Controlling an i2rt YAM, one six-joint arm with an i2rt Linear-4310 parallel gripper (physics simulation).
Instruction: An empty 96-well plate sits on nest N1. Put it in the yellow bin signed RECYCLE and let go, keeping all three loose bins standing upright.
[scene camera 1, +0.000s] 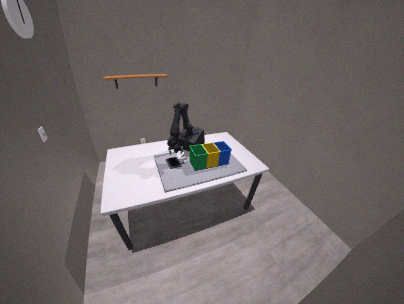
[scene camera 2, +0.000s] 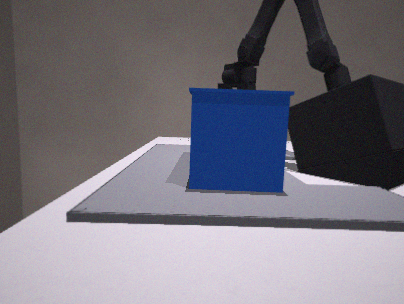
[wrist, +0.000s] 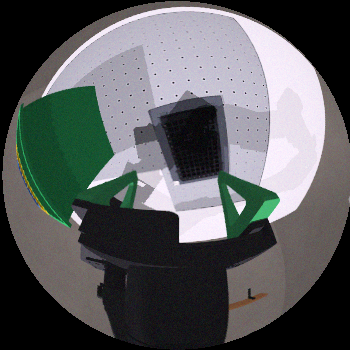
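Seen in the pictures: gripper, fingertip midpoint: (scene camera 1: 176, 154) (wrist: 177, 174); arm's base, link origin: (scene camera 1: 190, 133) (scene camera 2: 342, 96) (wrist: 115, 266).
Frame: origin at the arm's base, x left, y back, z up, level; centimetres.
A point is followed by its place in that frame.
The black 96-well plate (scene camera 1: 173, 162) @[z -17.1, x -22.5, y -27.3 cm] (wrist: 192, 142) @[z -17.4, x -21.6, y -25.7 cm] lies in the grey nest (wrist: 225, 131) @[z -18.5, x -27.5, y -27.4 cm]. My gripper (scene camera 1: 176, 151) @[z -10.0, x -19.3, y -24.8 cm] (wrist: 177, 174) @[z -10.0, x -19.3, y -24.8 cm] is open and empty, its green fingers above the plate and apart from it; in the wrist view the plate shows beyond the fingertips. In scene camera 2 the fingers are hidden behind the blue bin. The yellow bin (scene camera 1: 212, 158) @[z -8.7, x 14.1, y -38.9 cm] stands upright between the green bin (scene camera 1: 198, 161) @[z -9.2, x -0.4, y -40.3 cm] (wrist: 60, 145) @[z -8.2, x -4.5, y -31.7 cm] and the blue bin (scene camera 1: 224, 156) @[z -8.9, x 27.5, y -37.6 cm] (scene camera 2: 240, 142) @[z -10.9, x 33.4, y -28.1 cm], which are upright too. The RECYCLE sign is not readable.
The bins and nest stand on a grey perforated board (scene camera 1: 172, 182) @[z -19.6, x -26.9, y -52.7 cm] (scene camera 2: 150, 205) @[z -19.7, x 44.6, y -41.0 cm] on the white table (scene camera 1: 135, 192) @[z -20.9, x -58.9, y -57.7 cm]. The green bin stands close beside the nest. The black arm base (scene camera 1: 195, 136) @[z -0.6, x 4.7, y -6.8 cm] (scene camera 2: 345, 130) @[z -8.8, x 13.0, y -3.0 cm] is behind the board. An orange shelf (scene camera 1: 135, 77) hangs on the wall.
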